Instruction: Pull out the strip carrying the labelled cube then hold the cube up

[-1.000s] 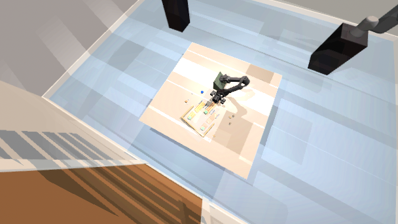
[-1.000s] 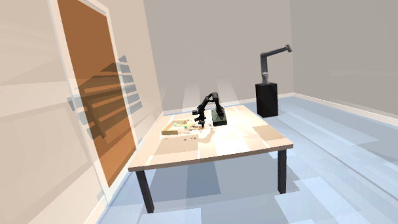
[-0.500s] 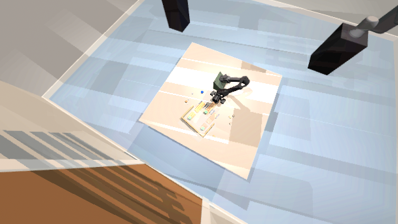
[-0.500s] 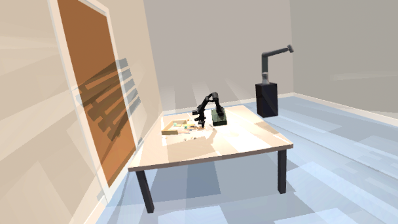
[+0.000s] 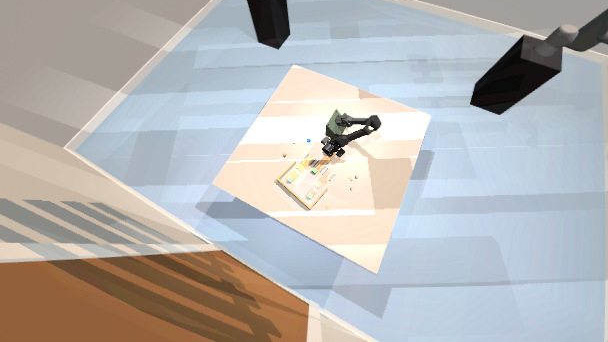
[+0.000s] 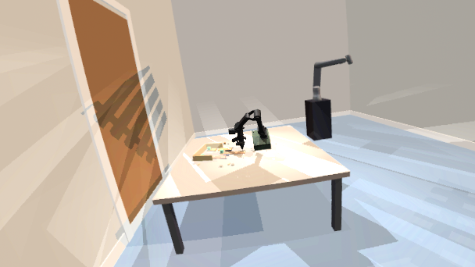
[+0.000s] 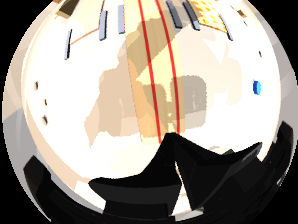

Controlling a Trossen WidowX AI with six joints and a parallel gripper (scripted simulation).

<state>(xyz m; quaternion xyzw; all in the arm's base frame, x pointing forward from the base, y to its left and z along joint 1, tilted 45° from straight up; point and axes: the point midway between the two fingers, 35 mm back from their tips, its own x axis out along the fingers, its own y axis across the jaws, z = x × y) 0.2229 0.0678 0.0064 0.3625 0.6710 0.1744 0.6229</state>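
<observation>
My gripper tip is now 10 cm short of the long tan strip, 2 cm to the left of it and 3 cm above it. From my gripper tip the other things lie so: blue piece 1 cm behind, 21 cm to the right, 2 cm below; yellow dotted strip 17 cm ahead, 14 cm to the right, 3 cm below.
</observation>
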